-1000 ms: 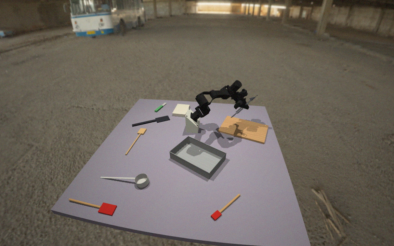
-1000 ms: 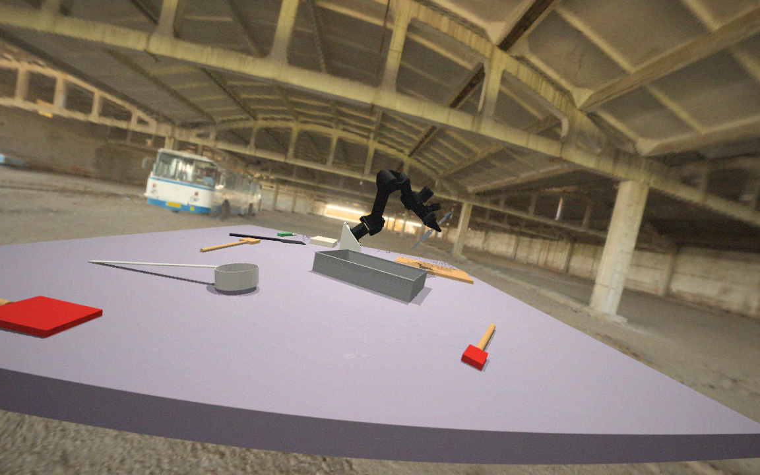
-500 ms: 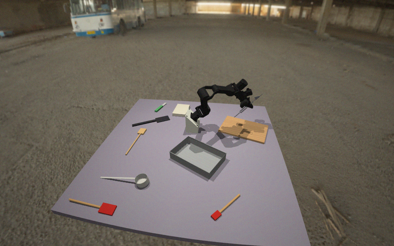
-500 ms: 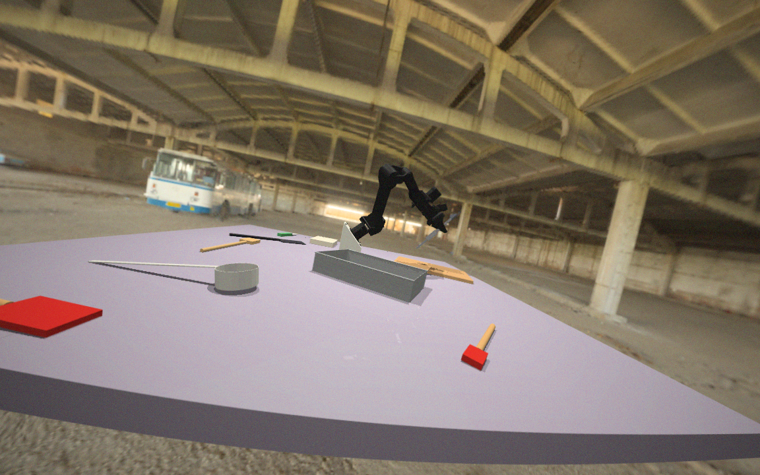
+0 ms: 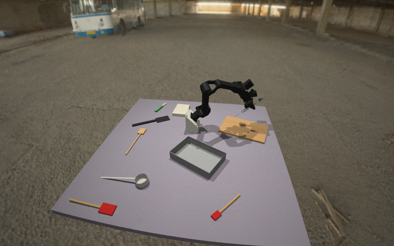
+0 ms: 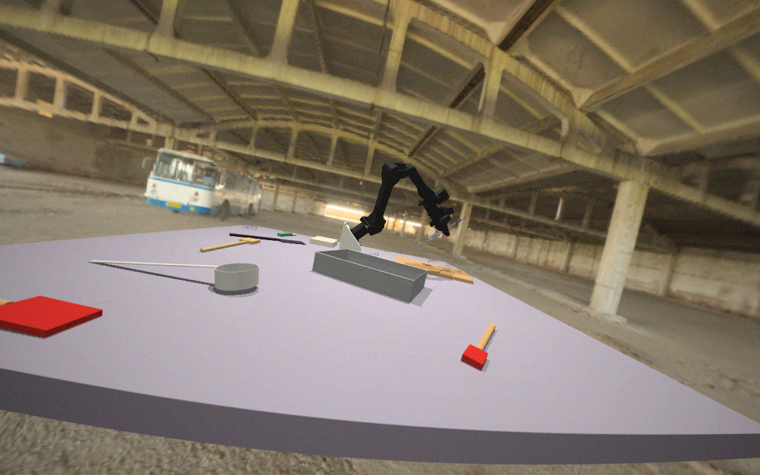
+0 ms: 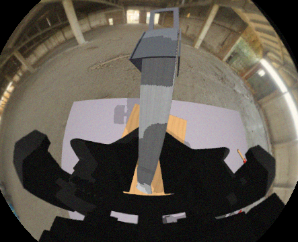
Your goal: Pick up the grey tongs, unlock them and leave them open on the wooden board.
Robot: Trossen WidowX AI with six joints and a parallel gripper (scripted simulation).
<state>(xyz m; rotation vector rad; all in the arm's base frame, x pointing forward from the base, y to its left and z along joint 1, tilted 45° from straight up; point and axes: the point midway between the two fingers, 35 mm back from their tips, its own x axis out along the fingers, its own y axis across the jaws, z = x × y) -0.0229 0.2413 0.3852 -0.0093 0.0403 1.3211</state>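
My gripper tip is now 17 cm above the wooden board, 6 cm to the left of it and 2 cm short of it. Also, from my gripper tip: cream block 59 cm to the right, 25 cm behind, 17 cm below; grey roasting tin 42 cm to the right, 35 cm ahead, 15 cm below; black spatula 81 cm to the right, 18 cm below, 8 cm behind.
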